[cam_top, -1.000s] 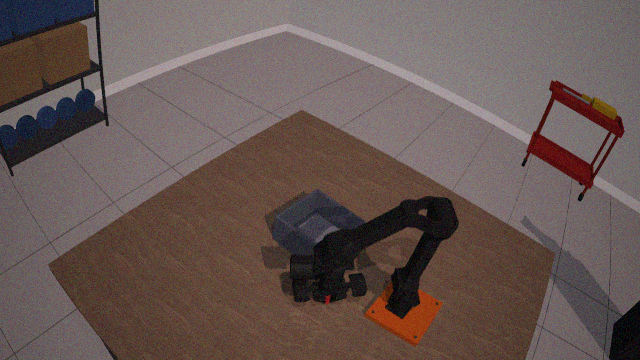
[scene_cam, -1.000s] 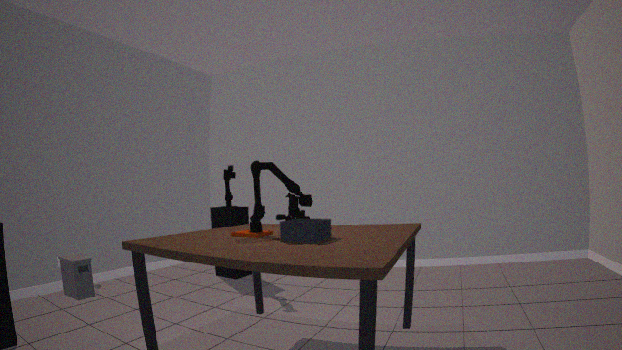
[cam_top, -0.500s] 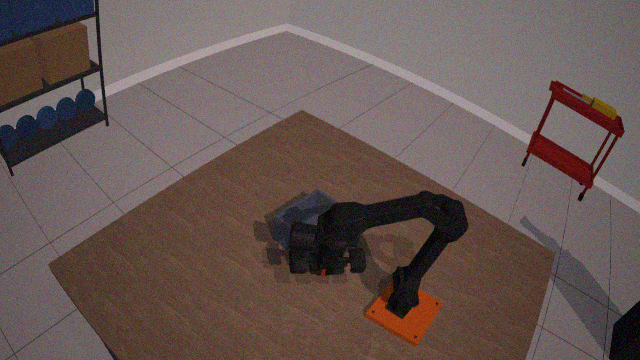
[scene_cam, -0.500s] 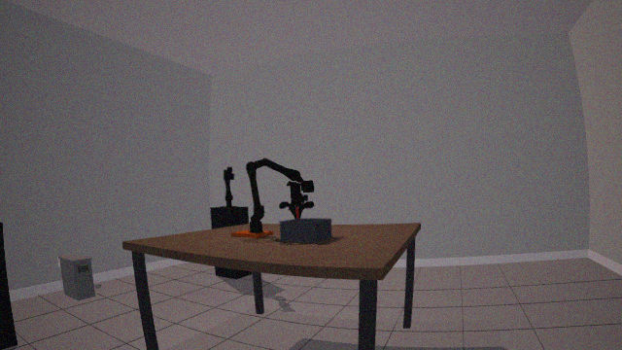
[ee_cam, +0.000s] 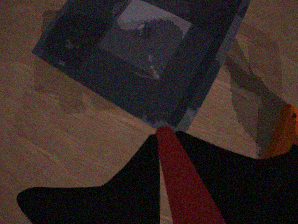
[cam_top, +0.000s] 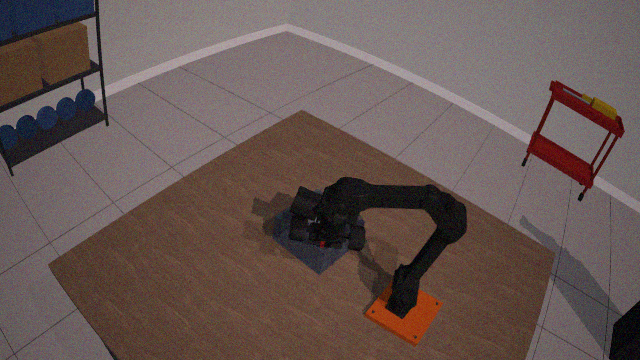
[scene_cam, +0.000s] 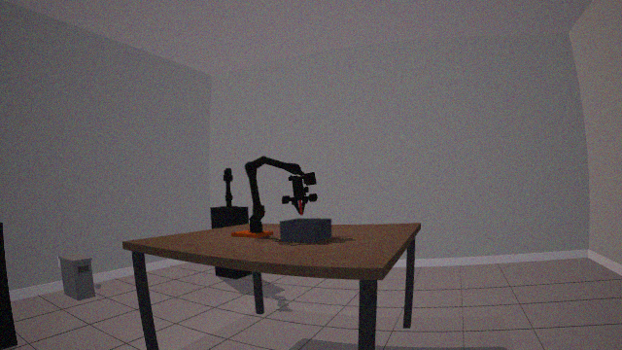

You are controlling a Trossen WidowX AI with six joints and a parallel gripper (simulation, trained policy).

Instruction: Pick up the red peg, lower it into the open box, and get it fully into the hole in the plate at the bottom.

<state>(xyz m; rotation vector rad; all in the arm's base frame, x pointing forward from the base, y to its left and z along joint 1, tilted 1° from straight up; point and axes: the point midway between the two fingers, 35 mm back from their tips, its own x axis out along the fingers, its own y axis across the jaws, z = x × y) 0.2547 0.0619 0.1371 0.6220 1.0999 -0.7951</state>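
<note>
Now: gripper tip 8 cm short of the plate, 10 cm to the left of it and 8 cm above it. The rest, counted from my gripper tip: grey box 8 cm ahead, 10 cm to the right, 10 cm below; then red peg 1 cm behind, 1 cm to the left, 3 cm above.
</note>
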